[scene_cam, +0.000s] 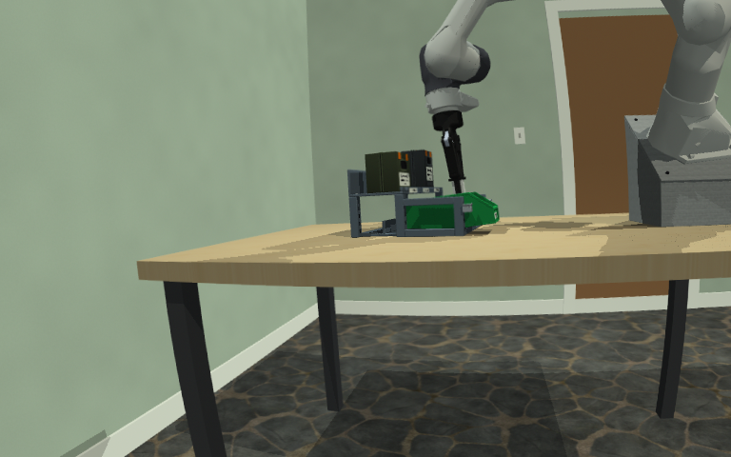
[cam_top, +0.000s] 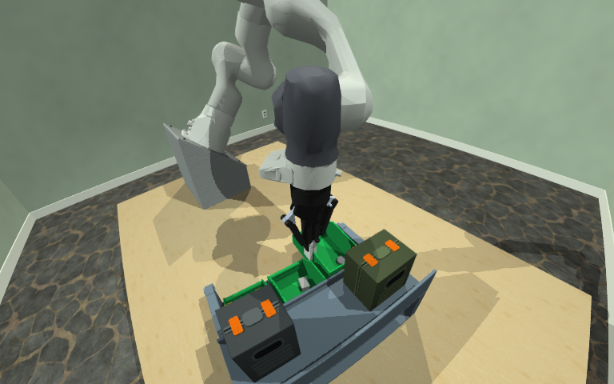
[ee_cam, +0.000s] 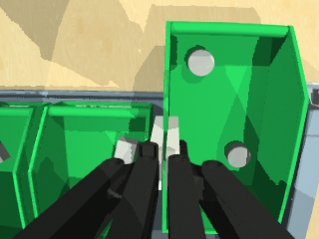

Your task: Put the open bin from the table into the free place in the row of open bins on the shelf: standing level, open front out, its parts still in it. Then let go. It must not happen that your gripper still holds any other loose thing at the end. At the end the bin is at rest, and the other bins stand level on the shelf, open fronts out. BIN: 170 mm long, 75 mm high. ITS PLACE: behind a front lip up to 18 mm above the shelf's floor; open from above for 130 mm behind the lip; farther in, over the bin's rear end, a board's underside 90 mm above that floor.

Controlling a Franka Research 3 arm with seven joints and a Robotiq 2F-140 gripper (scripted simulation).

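Now: the shelf floor 10 cm ahead of my hand, 8 cm to the right of it and 9 cm below it. The rest, counted from my hand: shelf's upper board: 16 cm ahead, 9 cm to the right, 1 cm above; then olive case: 17 cm ahead, 3 cm to the left, 6 cm above; then dark grey box: 14 cm ahead, 20 cm to the right, 7 cm above.
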